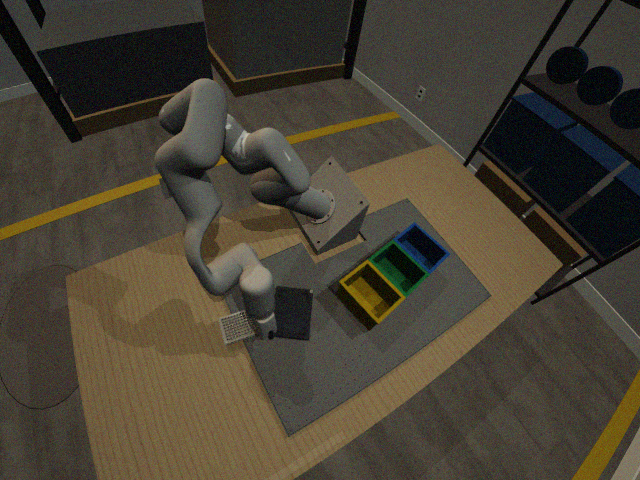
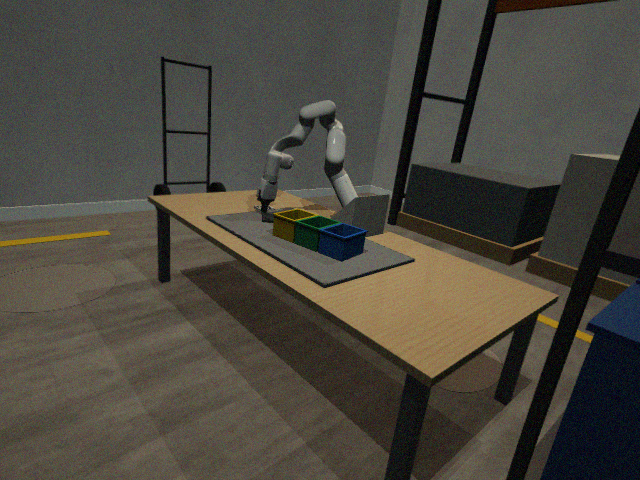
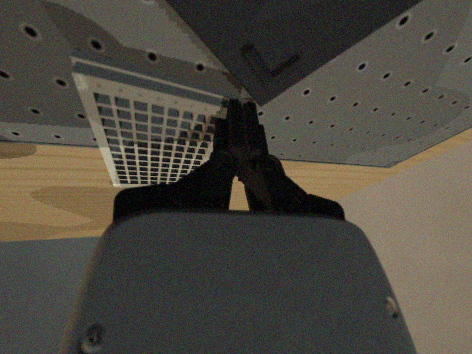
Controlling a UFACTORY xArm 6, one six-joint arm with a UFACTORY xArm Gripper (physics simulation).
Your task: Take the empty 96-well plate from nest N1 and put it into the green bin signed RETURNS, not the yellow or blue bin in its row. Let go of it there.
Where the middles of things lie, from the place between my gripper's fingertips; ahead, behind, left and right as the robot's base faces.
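The dark nest block (image 1: 292,312) is 10 mm behind my hand, 110 mm to the left of it and 10 mm below it. And the white 96-well plate (image 1: 236,327), that's 60 mm behind my hand, 50 mm to the right of it and 10 mm below it.
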